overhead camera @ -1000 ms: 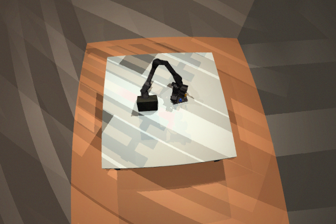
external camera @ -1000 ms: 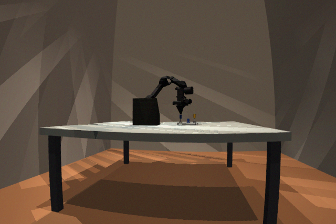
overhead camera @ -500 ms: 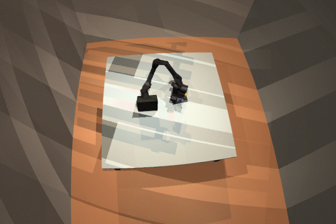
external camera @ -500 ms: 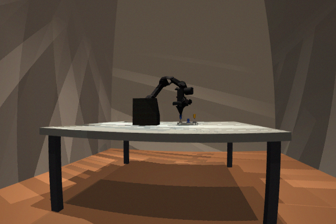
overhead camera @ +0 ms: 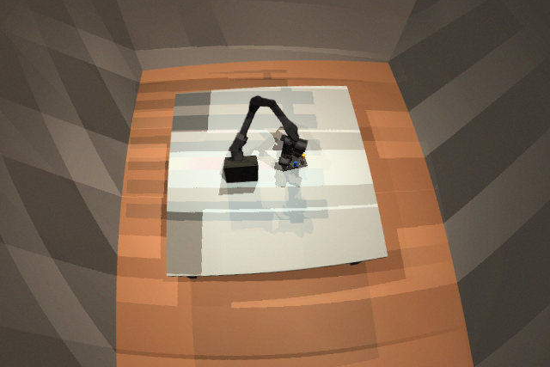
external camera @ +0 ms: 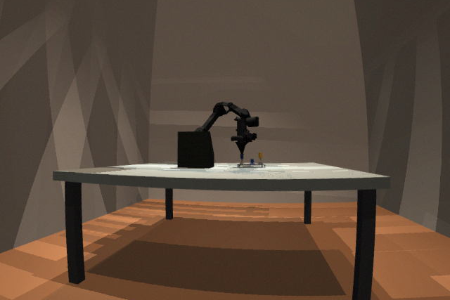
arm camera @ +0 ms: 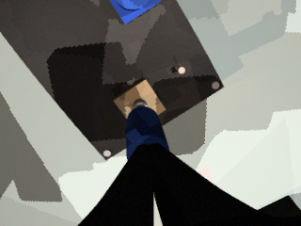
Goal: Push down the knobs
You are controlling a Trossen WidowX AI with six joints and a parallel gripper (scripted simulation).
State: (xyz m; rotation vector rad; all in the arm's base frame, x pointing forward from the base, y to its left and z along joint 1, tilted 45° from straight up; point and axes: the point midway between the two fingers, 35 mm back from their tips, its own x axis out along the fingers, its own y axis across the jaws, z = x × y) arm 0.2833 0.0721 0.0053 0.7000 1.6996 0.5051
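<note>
Right now the blue knob is 1 cm below my gripper tip. Also, from my gripper tip: orange knob 11 cm ahead, 2 cm to the left, 1 cm below.
</note>
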